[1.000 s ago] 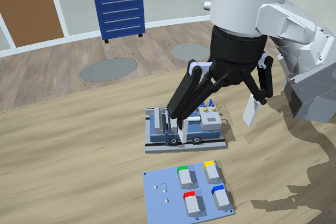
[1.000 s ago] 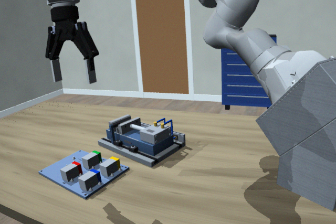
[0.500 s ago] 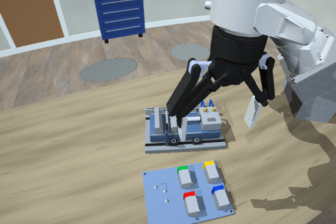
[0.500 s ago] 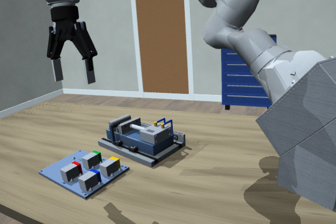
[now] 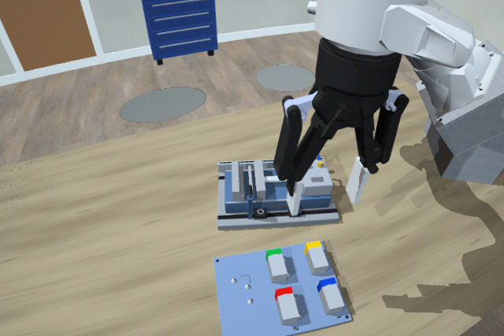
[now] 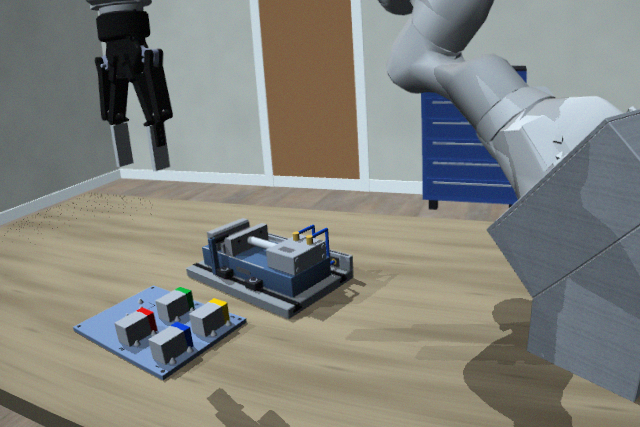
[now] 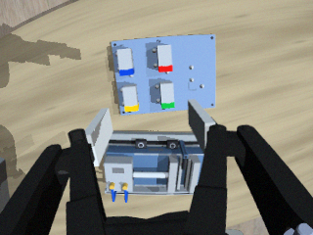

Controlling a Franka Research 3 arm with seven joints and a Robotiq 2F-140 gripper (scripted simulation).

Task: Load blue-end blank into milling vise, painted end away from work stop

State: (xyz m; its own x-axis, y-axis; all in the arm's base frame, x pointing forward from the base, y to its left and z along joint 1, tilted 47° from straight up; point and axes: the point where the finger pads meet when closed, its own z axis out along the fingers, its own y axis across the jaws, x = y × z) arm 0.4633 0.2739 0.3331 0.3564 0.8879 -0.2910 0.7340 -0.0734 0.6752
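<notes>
Now: the blue-ended blank 29 cm below my hand, 6 cm to the left of it and 3 cm behind it. The rest, counted from my hand: yellow-ended blank (29 cm below, 6 cm behind, 2 cm to the right); then red-ended blank (29 cm below, 5 cm ahead, 2 cm to the left); then green-ended blank (29 cm below, 6 cm to the right, 1 cm ahead).
</notes>
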